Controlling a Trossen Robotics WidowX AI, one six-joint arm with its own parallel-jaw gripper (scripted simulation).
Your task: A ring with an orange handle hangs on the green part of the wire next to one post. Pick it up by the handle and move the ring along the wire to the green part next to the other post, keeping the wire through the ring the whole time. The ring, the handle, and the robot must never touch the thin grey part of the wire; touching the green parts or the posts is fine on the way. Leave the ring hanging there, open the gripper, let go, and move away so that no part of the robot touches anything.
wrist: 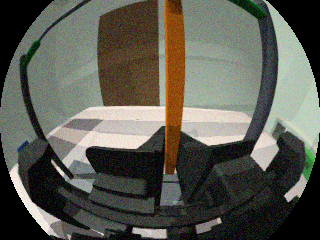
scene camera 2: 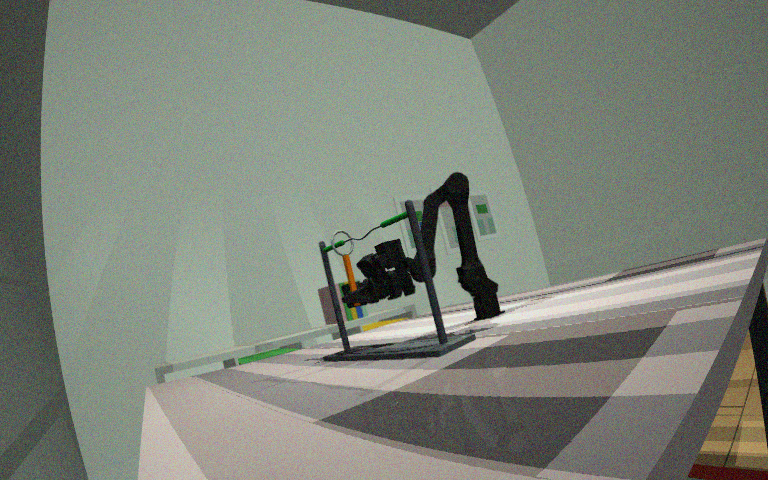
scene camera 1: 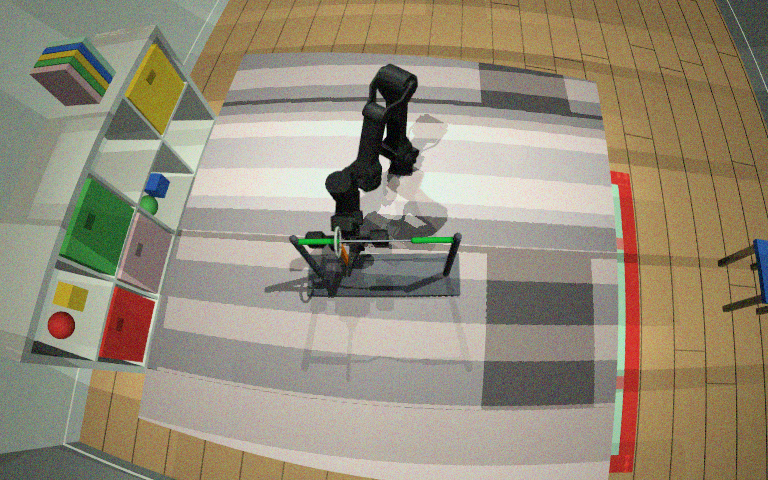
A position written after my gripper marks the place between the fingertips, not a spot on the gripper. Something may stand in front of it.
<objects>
My gripper (scene camera 2: 343, 300) holds a ring.
</objects>
